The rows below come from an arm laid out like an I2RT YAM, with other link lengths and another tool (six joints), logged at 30 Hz.
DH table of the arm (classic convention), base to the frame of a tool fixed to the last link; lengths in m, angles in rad. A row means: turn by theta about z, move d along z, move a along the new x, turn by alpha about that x. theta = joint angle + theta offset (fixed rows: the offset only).
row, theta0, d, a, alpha
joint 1, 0, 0.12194, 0.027, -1.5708
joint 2, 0, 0, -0.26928, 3.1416
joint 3, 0.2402, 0, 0.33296, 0
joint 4, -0.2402, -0.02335, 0.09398, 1.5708
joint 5, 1.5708, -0.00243, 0, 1.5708
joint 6, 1.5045, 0.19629, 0.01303, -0.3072
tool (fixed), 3.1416, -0.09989, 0, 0
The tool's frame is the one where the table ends.
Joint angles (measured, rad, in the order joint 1, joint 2, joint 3, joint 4, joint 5, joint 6), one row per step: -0.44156, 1.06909, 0.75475, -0.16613, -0.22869, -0.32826; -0.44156, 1.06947, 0.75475, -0.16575, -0.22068, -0.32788; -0.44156, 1.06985, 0.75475, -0.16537, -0.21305, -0.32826; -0.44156, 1.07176, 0.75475, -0.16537, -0.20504, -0.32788; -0.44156, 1.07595, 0.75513, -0.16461, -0.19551, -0.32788; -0.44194, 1.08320, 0.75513, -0.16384, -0.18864, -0.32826; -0.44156, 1.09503, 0.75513, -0.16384, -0.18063, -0.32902; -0.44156, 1.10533, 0.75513, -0.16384, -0.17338, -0.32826; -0.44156, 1.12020, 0.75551, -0.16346, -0.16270, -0.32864; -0.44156, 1.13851, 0.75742, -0.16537, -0.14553, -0.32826; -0.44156, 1.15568, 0.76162, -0.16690, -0.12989, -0.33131; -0.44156, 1.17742, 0.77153, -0.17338, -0.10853, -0.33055; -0.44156, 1.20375, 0.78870, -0.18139, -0.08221, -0.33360; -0.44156, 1.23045, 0.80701, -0.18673, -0.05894, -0.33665
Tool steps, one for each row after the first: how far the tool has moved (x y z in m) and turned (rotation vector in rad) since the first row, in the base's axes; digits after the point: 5 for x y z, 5 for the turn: -0.00036, -0.00077, -0.00005, -0.00301, 0.00152, -0.00727; -0.00069, -0.00151, -0.00008, -0.00654, 0.00309, -0.01387; -0.00092, -0.00233, -0.00078, -0.00875, 0.00634, -0.02113; -0.00089, -0.00346, -0.00199, -0.01148, 0.01100, -0.02956; -0.00049, -0.00462, -0.00457, -0.01203, 0.01834, -0.03579; 0.00036, -0.00578, -0.00903, -0.01125, 0.03088, -0.04201; 0.00096, -0.00691, -0.01295, -0.00951, 0.04162, -0.04861; 0.00185, -0.00858, -0.01833, -0.00879, 0.05679, -0.05760; 0.00257, -0.01091, -0.02465, -0.00875, 0.07709, -0.07245; 0.00358, -0.01320, -0.02924, -0.01267, 0.09434, -0.08423; 0.00484, -0.01626, -0.03369, -0.01468, 0.11567, -0.10258; 0.00707, -0.02033, -0.03649, -0.02293, 0.13797, -0.12311; 0.00994, -0.02434, -0.03857, -0.03131, 0.15658, -0.14091
